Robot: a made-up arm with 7 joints.
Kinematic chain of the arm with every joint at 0, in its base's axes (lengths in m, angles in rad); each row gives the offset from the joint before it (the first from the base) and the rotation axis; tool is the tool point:
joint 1: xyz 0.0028 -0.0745 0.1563 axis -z
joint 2: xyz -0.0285 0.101 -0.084 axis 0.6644 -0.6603 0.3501
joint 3: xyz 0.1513 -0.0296 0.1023 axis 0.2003 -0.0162 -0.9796
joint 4: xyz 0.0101 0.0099 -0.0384 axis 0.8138 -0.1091 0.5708
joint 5: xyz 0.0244 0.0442 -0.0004 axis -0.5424 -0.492 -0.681
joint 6: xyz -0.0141 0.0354 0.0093 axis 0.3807 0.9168 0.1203
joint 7: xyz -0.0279 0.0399 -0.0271 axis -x
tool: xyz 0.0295 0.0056 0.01
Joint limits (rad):
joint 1: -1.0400..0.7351
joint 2: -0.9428..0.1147
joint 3: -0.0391..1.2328
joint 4: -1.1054..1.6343
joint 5: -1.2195..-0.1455
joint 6: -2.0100..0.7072
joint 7: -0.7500..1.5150
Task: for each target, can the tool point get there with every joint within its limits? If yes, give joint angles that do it. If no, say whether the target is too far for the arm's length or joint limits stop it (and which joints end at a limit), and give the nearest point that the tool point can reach.
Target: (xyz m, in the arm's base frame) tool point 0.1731 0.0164 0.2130
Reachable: yes | joints 0.2665 -0.2527 0.6701 1.3381 -0.4720 -1.4545 0.0920
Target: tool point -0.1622 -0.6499 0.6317
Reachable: no: too far | nearest point 0.0724 -0.1431 0.1924 | short by 0.711 m
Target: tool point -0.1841 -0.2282 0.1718
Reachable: no: joint limits stop it (at a limit: joint 1, joint 2, joint 4, joint 6, joint 7) | nearest point -0.0438 -0.0144 0.2071 | short by 0.258 m
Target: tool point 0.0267 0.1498 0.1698
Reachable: yes | joints -0.6786 -0.4199 0.7316 0.9761 -0.3572 0.2733 -0.0288
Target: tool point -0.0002 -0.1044 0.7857
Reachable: no: too far | nearest point 0.1331 -0.0957 0.2690 | short by 0.534 m
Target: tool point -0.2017 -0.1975 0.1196
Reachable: no: joint limits stop it (at a limit: joint 1, joint 2, joint 4, joint 6, joint 7) | nearest point -0.0482 -0.0063 0.1881 | short by 0.255 m
